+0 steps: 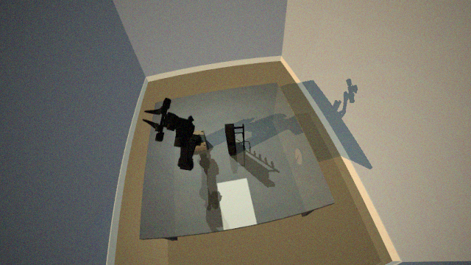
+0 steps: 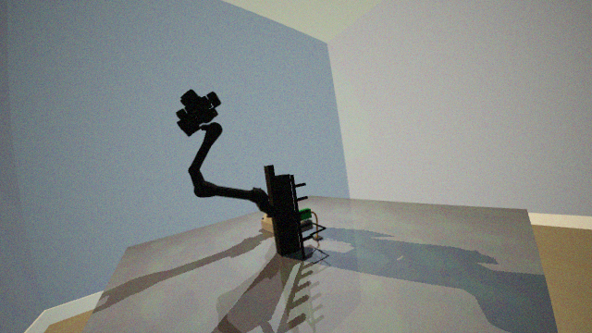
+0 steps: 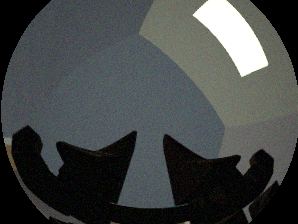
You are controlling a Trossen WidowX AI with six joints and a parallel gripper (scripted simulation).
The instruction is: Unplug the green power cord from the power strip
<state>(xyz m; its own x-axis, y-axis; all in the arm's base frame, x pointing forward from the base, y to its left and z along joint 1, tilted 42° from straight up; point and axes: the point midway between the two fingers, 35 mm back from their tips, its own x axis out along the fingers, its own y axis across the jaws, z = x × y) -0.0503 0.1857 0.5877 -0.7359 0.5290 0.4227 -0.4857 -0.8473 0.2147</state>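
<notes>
Right now my gripper tip is 530 mm above the green plug, 410 mm short of it and 180 mm to the right of it.
</notes>
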